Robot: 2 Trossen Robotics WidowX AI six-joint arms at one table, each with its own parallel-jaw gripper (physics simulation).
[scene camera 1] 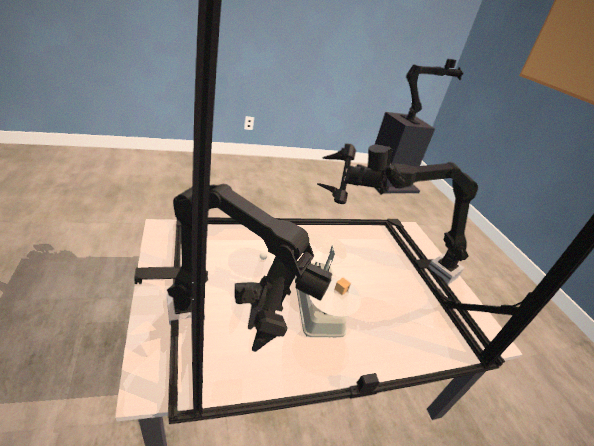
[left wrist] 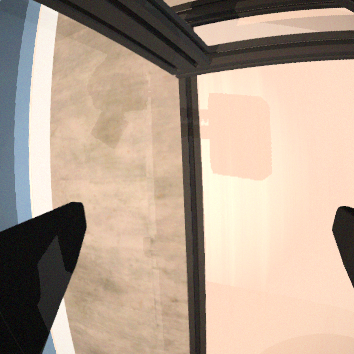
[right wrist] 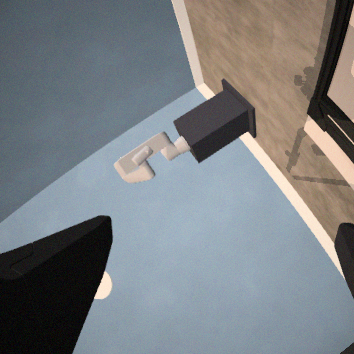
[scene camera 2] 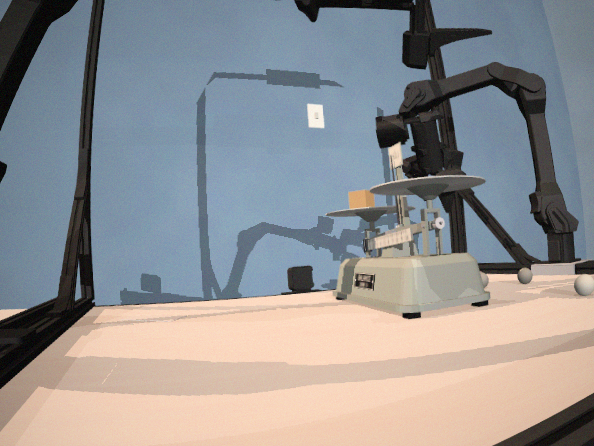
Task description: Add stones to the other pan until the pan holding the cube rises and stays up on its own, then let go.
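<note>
An orange cube rests on the far, lower pan of the pale green balance. The nearer pan stands higher and is bare. In scene camera 2 round grey stones lie right of the balance, with a third partly behind its base. One stone shows in scene camera 1. My left gripper is open and empty above the table, left of the balance; the pan partly hides it in scene camera 2. My right gripper is open and empty, high beyond the table's back edge.
A black frame with a tall post surrounds the table. A small black box sits on its front rail. My left upper arm spans the table's back left. A dark pedestal carries another arm behind the table.
</note>
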